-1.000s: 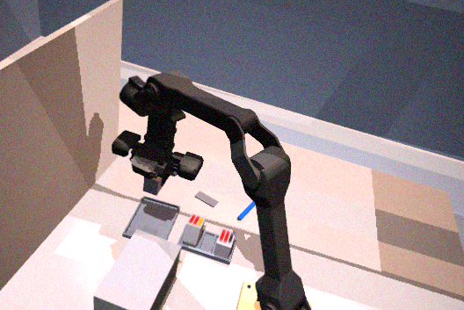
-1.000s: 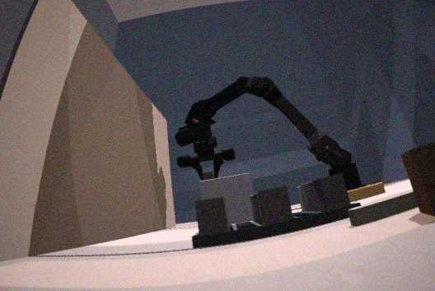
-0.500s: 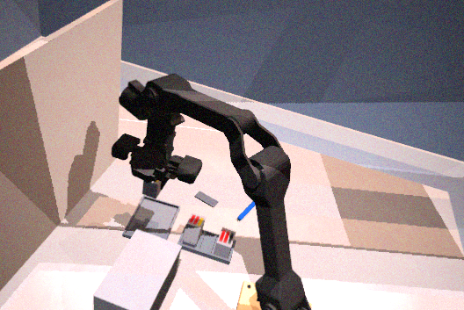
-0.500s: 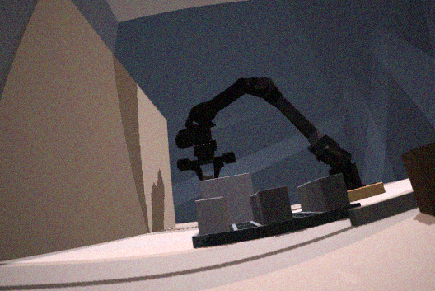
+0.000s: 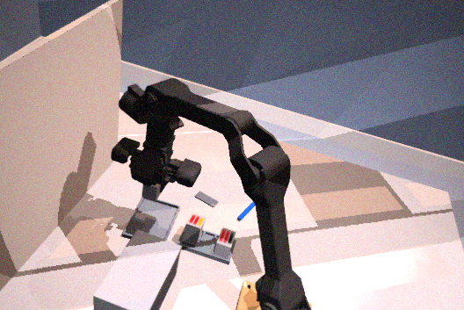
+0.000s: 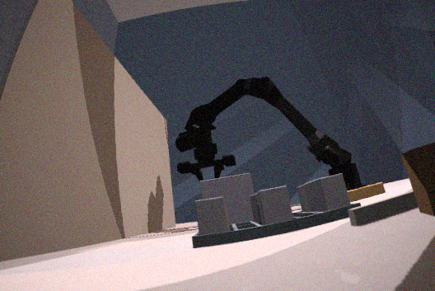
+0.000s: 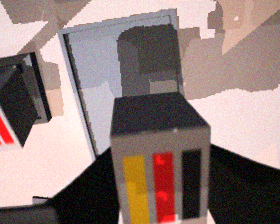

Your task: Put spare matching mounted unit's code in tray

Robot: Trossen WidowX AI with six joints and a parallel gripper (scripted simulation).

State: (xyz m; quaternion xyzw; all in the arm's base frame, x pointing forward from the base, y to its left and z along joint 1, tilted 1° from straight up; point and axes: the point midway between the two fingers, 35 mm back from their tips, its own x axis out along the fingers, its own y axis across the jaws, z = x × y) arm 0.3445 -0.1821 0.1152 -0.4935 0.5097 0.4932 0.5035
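Right now the flat grey tray is 100 mm below my gripper tip and 10 mm behind it. From my gripper tip the other things lie so: grey spare block: 20 mm above; large grey box: 200 mm to the left, 60 mm behind, 50 mm below; dark rack: 150 mm behind, 100 mm below, 20 mm to the left.
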